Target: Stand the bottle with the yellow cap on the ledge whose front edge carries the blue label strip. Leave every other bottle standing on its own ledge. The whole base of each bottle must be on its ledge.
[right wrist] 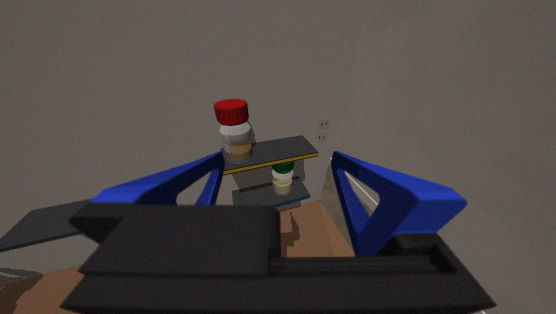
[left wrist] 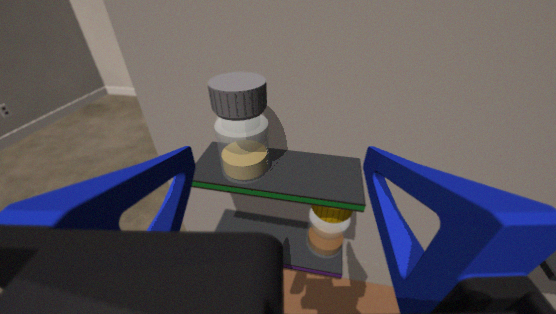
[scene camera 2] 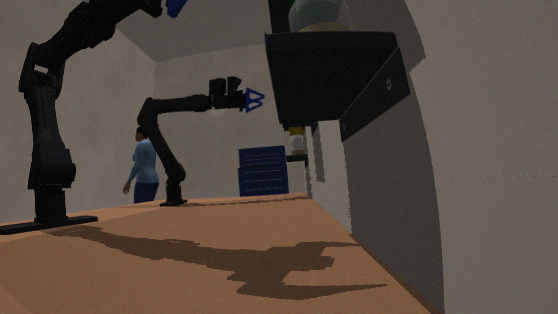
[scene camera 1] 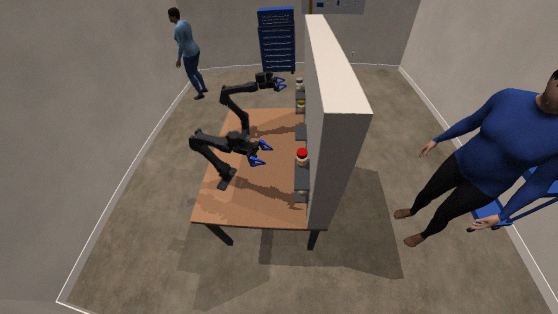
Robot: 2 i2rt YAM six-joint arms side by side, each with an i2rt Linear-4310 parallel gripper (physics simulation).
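Places are measured from the left arm's base along level axes (x left, y back, z up), in metres.
Pixels of known places: left gripper, fingertip midpoint: (left wrist: 279, 156) (scene camera 2: 263, 100) (scene camera 1: 285, 82); right gripper, fingertip midpoint: (right wrist: 277, 157) (scene camera 1: 269, 156); left arm's base, link origin: (scene camera 2: 174, 203) (scene camera 1: 245, 128); right arm's base, link origin: (scene camera 2: 52, 225) (scene camera 1: 227, 178).
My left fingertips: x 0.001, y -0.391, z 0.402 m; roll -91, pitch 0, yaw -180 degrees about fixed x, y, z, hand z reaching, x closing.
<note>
For each thing: its top centre in the pictures, then the offset to it from my left fingertips. "pt": a spot on its surface instead. Level surfaces: height alone.
- yellow-capped bottle, top centre: (left wrist: 334, 192) (scene camera 2: 295, 127) (scene camera 1: 301, 100) dy -0.109, dx -0.070, dz -0.138 m
- purple-striped ledge, surface spot: (left wrist: 250, 226) pt dy -0.136, dx +0.046, dz -0.243 m
- green-striped ledge, top centre: (left wrist: 276, 167) (scene camera 1: 300, 92) dy -0.116, dx +0.003, dz -0.103 m
- blue-striped ledge, top centre: (scene camera 2: 316, 86) (right wrist: 270, 192) (scene camera 1: 301, 186) dy +0.036, dx -0.782, dz -0.243 m
- green-capped bottle, top centre: (right wrist: 282, 157) dy +0.036, dx -0.819, dz -0.138 m
- grey-capped bottle, top centre: (left wrist: 237, 80) (scene camera 1: 299, 78) dy -0.115, dx +0.039, dz +0.002 m
- red-capped bottle, top centre: (right wrist: 230, 103) (scene camera 1: 302, 151) dy +0.025, dx -0.722, dz +0.002 m
- yellow-striped ledge, top centre: (right wrist: 268, 149) (scene camera 1: 301, 173) dy +0.036, dx -0.782, dz -0.103 m
- wooden table, surface height: dz -0.402 m
The yellow-capped bottle (scene camera 1: 301, 105) (scene camera 2: 297, 142) (left wrist: 327, 233) stands upright on the purple-striped ledge (left wrist: 250, 226), below the green-striped ledge (left wrist: 320, 178). The blue-striped ledge (right wrist: 252, 197) carries a green-capped bottle (right wrist: 282, 181) (scene camera 2: 320, 14). A grey-capped bottle (scene camera 1: 299, 84) (left wrist: 243, 135) stands on the green-striped ledge. A red-capped bottle (scene camera 1: 302, 157) (right wrist: 237, 135) stands on the yellow-striped ledge (right wrist: 282, 150). My left gripper (scene camera 1: 283, 83) (scene camera 2: 263, 99) (left wrist: 279, 156) is open and empty, in front of the green-striped ledge. My right gripper (scene camera 1: 268, 155) (right wrist: 277, 157) is open and empty, apart from the red-capped bottle.
Another ledge (scene camera 1: 300, 132) (right wrist: 47, 221) sticks out of the wall panel (scene camera 1: 340, 150) between the two ledge groups. The yellow-striped ledge overhangs the blue-striped one. The wooden table (scene camera 1: 272, 190) (scene camera 2: 200, 280) lies below the ledges. A blue cabinet (scene camera 1: 277, 42) stands behind.
</note>
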